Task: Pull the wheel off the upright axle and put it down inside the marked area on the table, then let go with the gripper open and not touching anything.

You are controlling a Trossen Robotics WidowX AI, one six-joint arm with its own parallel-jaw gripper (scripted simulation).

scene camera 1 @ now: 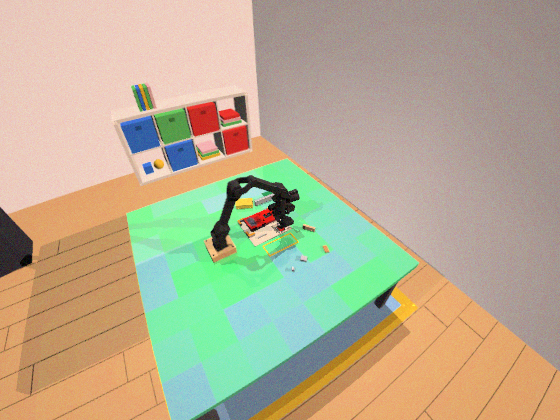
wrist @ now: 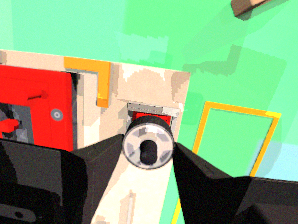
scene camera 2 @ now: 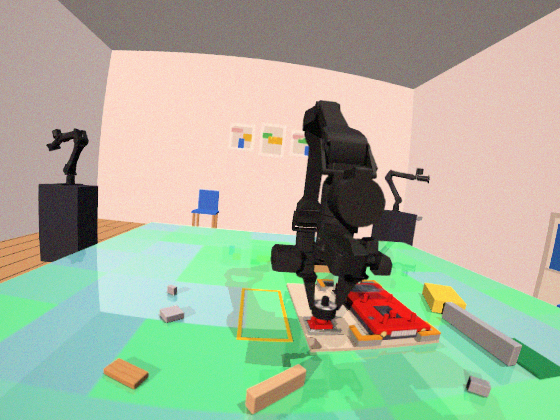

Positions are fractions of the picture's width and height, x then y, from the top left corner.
Scene:
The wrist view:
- gripper: 0.50,0.64
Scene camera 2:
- gripper: 0.58,0.74
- red panel: 0.68,0.75
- yellow block: 0.78,0.70
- grey bar: 0.91,0.83

